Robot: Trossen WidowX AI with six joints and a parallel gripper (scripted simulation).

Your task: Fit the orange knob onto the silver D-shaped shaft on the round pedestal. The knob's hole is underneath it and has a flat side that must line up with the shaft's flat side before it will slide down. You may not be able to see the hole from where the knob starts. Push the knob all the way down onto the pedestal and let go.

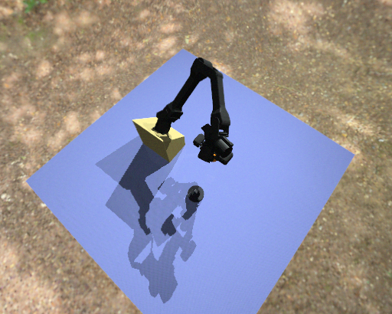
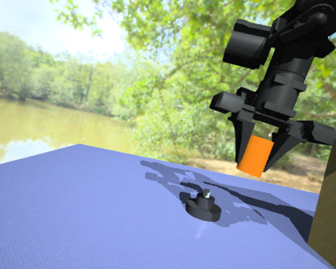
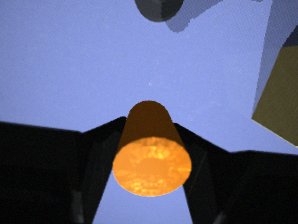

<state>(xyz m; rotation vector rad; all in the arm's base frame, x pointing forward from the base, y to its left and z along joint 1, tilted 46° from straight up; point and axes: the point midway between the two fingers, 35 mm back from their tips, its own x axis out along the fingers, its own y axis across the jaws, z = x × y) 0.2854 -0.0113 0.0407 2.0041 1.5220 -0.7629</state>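
Now: the orange knob 30 mm above my gripper tip. Round my gripper tip: round pedestal: 160 mm to the right, 130 mm below.
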